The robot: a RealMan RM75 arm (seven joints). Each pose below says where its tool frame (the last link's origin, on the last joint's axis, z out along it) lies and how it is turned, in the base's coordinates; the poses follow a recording.
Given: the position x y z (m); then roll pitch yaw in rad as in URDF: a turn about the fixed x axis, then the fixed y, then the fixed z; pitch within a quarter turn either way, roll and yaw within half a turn.
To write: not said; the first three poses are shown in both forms.
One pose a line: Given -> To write
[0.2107, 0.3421, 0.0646, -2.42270, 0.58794, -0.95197] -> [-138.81, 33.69, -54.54, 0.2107, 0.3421, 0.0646]
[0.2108, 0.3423, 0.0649, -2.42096, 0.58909, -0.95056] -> [-138.71, 33.75, -54.46, 0.2108, 0.3423, 0.0649]
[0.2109, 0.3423, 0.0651, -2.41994, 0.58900, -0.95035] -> [-138.65, 33.75, -54.45, 0.2109, 0.3423, 0.0651]
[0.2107, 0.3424, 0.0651, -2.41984, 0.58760, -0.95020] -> [-138.65, 33.67, -54.44, 0.2107, 0.3424, 0.0651]
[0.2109, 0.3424, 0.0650, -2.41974, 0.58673, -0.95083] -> [-138.64, 33.62, -54.48, 0.2109, 0.3424, 0.0650]
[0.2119, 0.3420, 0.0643, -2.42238, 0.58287, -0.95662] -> [-138.79, 33.40, -54.81, 0.2119, 0.3420, 0.0643]
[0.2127, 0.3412, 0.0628, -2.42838, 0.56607, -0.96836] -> [-139.14, 32.43, -55.48, 0.2127, 0.3412, 0.0628]
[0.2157, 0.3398, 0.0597, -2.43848, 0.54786, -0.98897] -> [-139.71, 31.39, -56.66, 0.2157, 0.3398, 0.0597]
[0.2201, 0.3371, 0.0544, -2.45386, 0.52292, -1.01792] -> [-140.60, 29.96, -58.32, 0.2201, 0.3371, 0.0544]
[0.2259, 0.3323, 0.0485, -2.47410, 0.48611, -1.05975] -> [-141.76, 27.85, -60.72, 0.2259, 0.3323, 0.0485]
